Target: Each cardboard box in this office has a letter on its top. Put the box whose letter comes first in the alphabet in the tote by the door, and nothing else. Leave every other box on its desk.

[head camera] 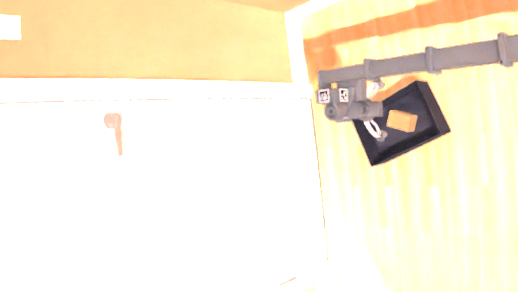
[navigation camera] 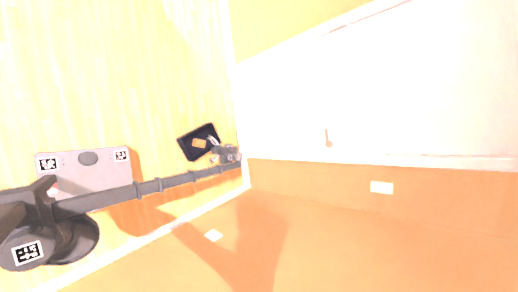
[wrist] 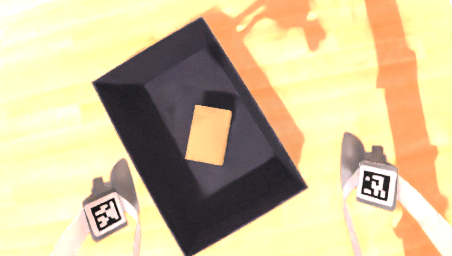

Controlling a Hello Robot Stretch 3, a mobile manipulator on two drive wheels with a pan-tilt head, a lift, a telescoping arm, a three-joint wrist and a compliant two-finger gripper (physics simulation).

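Pixels of known places: gripper, fingertip midpoint: (navigation camera: pixel 210 148); robot's base at its link origin: (navigation camera: pixel 88 157).
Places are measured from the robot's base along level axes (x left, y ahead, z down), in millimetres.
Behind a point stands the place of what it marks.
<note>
A cardboard box (head camera: pixel 401 121) @(z -54, x -655, y 21 mm) (navigation camera: pixel 199 143) @(z -54, x -656, y 17 mm) (wrist: pixel 209 135) lies on the floor of the black tote (head camera: pixel 438 107) @(z -17, x -527, y -22 mm) (navigation camera: pixel 185 150) @(z -67, x -529, y -25 mm) (wrist: pixel 135 145). The face turned up shows no letter in the wrist view. My gripper (head camera: pixel 381 110) @(z -256, x -623, y -22 mm) (navigation camera: pixel 216 150) @(z -256, x -623, y -22 mm) (wrist: pixel 236 166) @(z -256, x -623, y -22 mm) is open, with its fingers wide apart and nothing between them. It is above the tote, with one finger on either side of it in the wrist view. The box lies apart from the fingers, lower down inside the tote walls.
The white door (head camera: pixel 200 200) @(z -648, x -1097, y 247 mm) (navigation camera: pixel 425 90) @(z -1409, x -1100, y 220 mm) with its handle (head camera: pixel 119 135) @(z -924, x -1066, y 4 mm) (navigation camera: pixel 328 137) @(z -923, x -1115, y 4 mm) is beside the tote. My extended arm (head camera: pixel 400 63) @(z -598, x -380, y -106 mm) (navigation camera: pixel 172 181) @(z -600, x -227, y -100 mm) runs alongside the tote, near the orange wall (navigation camera: pixel 320 235) @(z -953, x -824, y -530 mm). My grey base (navigation camera: pixel 100 172) @(z -160, x -37, y -74 mm) shows at the left of the navigation view.
</note>
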